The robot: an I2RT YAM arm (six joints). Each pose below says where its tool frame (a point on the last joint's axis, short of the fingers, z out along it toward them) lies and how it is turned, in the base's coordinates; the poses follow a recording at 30 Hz.
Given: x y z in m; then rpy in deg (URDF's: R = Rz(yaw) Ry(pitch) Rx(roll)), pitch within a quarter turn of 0, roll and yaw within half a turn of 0.
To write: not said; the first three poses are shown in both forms.
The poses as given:
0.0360 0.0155 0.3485 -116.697 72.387 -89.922
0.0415 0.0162 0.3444 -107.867 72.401 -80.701
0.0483 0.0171 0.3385 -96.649 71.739 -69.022
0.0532 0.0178 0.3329 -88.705 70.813 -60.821
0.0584 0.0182 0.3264 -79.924 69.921 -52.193
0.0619 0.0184 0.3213 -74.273 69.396 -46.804
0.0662 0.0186 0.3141 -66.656 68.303 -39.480
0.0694 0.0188 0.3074 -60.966 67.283 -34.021
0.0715 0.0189 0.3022 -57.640 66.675 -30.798
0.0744 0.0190 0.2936 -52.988 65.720 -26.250
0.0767 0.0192 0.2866 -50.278 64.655 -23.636
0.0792 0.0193 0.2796 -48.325 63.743 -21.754
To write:
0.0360 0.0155 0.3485 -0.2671 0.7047 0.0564 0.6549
0.0415 0.0162 0.3444 -0.2720 0.6873 0.0562 0.6712
0.0483 0.0171 0.3385 -0.2780 0.6640 0.0554 0.6919
0.0532 0.0178 0.3329 -0.2817 0.6457 0.0543 0.7076
0.0584 0.0182 0.3264 -0.2795 0.6260 0.0542 0.7260
0.0619 0.0184 0.3213 -0.2753 0.6136 0.0551 0.7380
0.0662 0.0186 0.3141 -0.2695 0.5951 0.0568 0.7550
0.0694 0.0188 0.3074 -0.2642 0.5801 0.0588 0.7683
0.0715 0.0189 0.3022 -0.2604 0.5712 0.0610 0.7760
0.0744 0.0190 0.2936 -0.2547 0.5580 0.0650 0.7871
0.0767 0.0192 0.2866 -0.2522 0.5474 0.0657 0.7953
0.0792 0.0193 0.2796 -0.2505 0.5387 0.0660 0.8017

